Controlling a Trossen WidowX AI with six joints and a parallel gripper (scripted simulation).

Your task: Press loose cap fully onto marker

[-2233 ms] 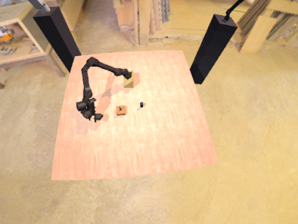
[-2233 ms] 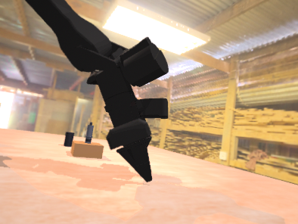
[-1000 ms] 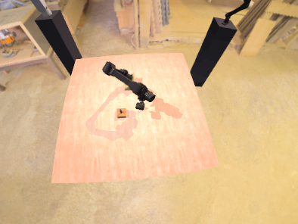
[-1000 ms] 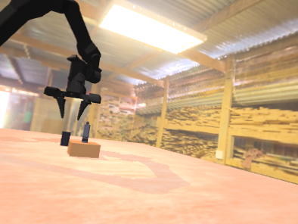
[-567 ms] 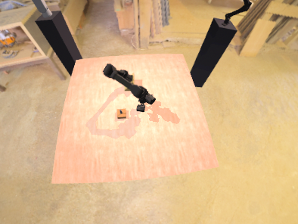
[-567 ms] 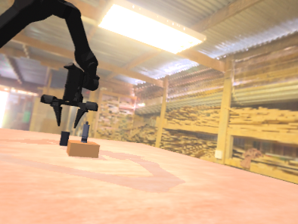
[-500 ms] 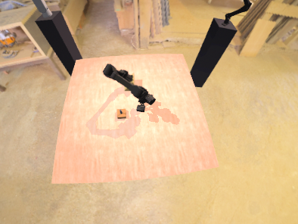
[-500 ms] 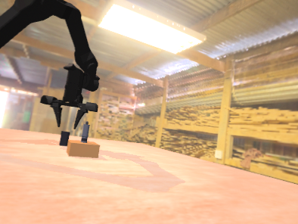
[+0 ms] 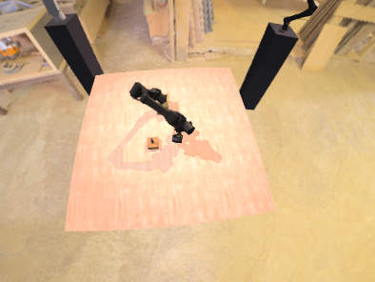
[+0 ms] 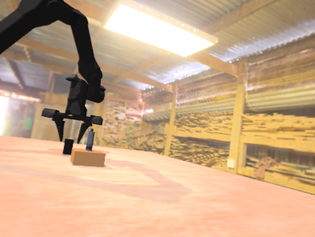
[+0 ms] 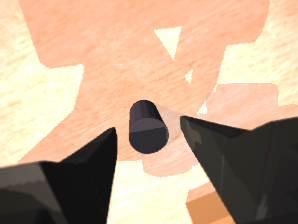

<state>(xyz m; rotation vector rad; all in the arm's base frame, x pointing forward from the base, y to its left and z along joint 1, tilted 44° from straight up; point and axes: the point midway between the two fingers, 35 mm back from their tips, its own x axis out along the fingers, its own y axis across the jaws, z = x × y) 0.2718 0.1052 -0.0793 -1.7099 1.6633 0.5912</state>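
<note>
The dark cylindrical cap is 10 mm below my gripper tip. The rest, counted from my gripper tip: brown holder block (180 mm to the right, 60 mm ahead, 20 mm below).
</note>
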